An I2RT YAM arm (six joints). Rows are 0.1 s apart.
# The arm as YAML. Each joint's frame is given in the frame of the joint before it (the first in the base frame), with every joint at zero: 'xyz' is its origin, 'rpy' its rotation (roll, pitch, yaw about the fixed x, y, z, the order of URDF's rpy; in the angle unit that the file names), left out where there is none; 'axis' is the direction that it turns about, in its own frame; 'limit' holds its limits. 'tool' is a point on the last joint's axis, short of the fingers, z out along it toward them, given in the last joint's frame.
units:
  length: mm
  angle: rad
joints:
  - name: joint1
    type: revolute
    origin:
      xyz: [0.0, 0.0, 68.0]
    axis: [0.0, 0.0, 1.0]
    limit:
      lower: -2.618
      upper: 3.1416
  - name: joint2
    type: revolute
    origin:
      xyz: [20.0, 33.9, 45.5]
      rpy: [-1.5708, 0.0, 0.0]
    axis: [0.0, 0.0, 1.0]
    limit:
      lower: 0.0
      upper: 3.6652
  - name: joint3
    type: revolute
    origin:
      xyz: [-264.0, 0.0, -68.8]
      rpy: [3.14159, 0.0, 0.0]
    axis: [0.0, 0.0, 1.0]
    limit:
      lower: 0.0
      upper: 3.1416
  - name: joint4
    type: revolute
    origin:
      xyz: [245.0, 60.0, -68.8]
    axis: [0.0, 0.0, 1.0]
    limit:
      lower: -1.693
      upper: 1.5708
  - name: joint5
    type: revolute
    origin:
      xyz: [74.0, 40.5, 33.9]
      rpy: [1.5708, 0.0, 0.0]
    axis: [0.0, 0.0, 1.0]
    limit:
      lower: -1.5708
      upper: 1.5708
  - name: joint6
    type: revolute
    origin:
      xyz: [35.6, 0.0, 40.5]
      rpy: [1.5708, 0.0, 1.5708]
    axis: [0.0, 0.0, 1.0]
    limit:
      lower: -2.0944
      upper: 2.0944
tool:
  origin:
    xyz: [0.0, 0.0, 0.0]
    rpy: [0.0, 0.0, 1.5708]
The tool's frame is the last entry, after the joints.
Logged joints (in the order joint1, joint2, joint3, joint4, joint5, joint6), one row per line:
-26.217, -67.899, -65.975, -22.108, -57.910, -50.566
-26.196, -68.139, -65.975, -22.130, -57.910, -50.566
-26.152, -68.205, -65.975, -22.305, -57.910, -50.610
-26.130, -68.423, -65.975, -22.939, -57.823, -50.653
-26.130, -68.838, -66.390, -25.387, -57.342, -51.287
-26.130, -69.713, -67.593, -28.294, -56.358, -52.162
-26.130, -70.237, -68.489, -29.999, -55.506, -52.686
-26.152, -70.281, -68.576, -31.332, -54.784, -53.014
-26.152, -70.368, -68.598, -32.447, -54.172, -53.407
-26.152, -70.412, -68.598, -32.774, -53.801, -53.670
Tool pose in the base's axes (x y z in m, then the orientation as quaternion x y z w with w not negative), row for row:
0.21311, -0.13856, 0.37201, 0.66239, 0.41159, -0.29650, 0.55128
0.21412, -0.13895, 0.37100, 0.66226, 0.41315, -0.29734, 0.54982
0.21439, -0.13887, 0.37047, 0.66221, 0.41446, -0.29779, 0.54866
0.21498, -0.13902, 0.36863, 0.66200, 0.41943, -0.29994, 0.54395
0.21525, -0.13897, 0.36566, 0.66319, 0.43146, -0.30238, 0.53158
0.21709, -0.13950, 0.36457, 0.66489, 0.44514, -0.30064, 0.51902
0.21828, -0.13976, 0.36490, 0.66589, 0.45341, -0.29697, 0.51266
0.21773, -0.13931, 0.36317, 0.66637, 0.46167, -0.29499, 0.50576
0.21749, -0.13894, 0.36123, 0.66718, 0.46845, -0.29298, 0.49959
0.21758, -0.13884, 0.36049, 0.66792, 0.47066, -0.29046, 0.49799
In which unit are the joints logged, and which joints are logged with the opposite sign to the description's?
The joints are logged in degrees. Opposite sign: joint2, joint3, joint5, joint6.
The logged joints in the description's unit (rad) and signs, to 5 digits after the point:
-0.45757, 1.18506, 1.15148, -0.38586, 1.01072, 0.88254
-0.45721, 1.18925, 1.15148, -0.38624, 1.01072, 0.88254
-0.45644, 1.19040, 1.15148, -0.38930, 1.01072, 0.88331
-0.45605, 1.19421, 1.15148, -0.40036, 1.00920, 0.88406
-0.45605, 1.20145, 1.15872, -0.44309, 1.00081, 0.89513
-0.45605, 1.21672, 1.17972, -0.49382, 0.98363, 0.91040
-0.45605, 1.22587, 1.19536, -0.52358, 0.96876, 0.91954
-0.45644, 1.22663, 1.19688, -0.54685, 0.95616, 0.92527
-0.45644, 1.22815, 1.19726, -0.56631, 0.94548, 0.93213
-0.45644, 1.22892, 1.19726, -0.57201, 0.93900, 0.93672

